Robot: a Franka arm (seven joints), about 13 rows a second.
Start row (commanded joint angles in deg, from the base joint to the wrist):
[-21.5 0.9 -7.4 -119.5 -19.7 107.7 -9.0]
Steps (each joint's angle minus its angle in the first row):
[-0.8 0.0 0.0 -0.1 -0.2 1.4 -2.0]
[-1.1 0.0 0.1 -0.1 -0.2 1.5 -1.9]
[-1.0 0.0 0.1 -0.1 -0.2 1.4 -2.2]
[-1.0 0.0 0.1 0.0 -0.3 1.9 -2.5]
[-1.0 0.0 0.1 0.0 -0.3 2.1 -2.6]
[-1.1 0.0 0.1 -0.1 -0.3 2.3 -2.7]
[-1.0 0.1 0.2 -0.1 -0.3 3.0 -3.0]
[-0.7 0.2 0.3 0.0 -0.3 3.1 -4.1]
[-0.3 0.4 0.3 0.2 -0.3 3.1 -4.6]
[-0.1 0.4 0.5 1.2 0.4 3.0 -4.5]
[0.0 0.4 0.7 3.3 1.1 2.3 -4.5]
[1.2 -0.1 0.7 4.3 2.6 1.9 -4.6]
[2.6 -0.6 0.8 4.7 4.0 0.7 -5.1]
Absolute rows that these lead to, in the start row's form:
[-22.3 0.9 -7.4 -119.6 -19.9 109.1 -11.0]
[-22.6 0.9 -7.3 -119.6 -19.9 109.2 -10.9]
[-22.5 0.9 -7.3 -119.6 -19.9 109.1 -11.2]
[-22.5 0.9 -7.3 -119.5 -20.0 109.6 -11.5]
[-22.5 0.9 -7.3 -119.5 -20.0 109.8 -11.6]
[-22.6 0.9 -7.3 -119.6 -20.0 110.0 -11.7]
[-22.5 1.0 -7.2 -119.6 -20.0 110.7 -12.0]
[-22.2 1.1 -7.1 -119.5 -20.0 110.8 -13.1]
[-21.8 1.3 -7.1 -119.3 -20.0 110.8 -13.6]
[-21.6 1.3 -6.9 -118.3 -19.3 110.7 -13.5]
[-21.5 1.3 -6.7 -116.2 -18.6 110.0 -13.5]
[-20.3 0.8 -6.7 -115.2 -17.1 109.6 -13.6]
[-18.9 0.3 -6.6 -114.8 -15.7 108.4 -14.1]

